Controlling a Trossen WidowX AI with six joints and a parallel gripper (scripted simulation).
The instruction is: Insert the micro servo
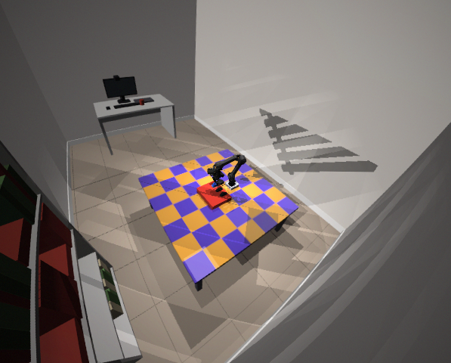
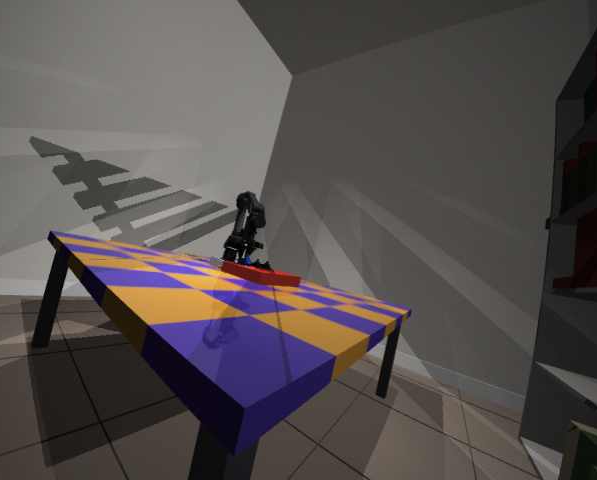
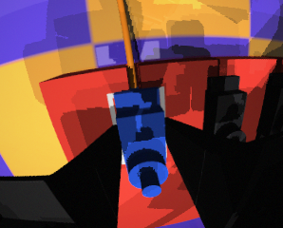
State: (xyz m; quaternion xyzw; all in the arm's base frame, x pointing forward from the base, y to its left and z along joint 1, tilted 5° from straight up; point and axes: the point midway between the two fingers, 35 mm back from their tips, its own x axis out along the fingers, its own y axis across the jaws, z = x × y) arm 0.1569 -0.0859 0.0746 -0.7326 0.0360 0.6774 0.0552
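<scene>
My gripper tip is 130 mm short of the red robot deck, 60 mm to the right of it and 40 mm above it.
</scene>
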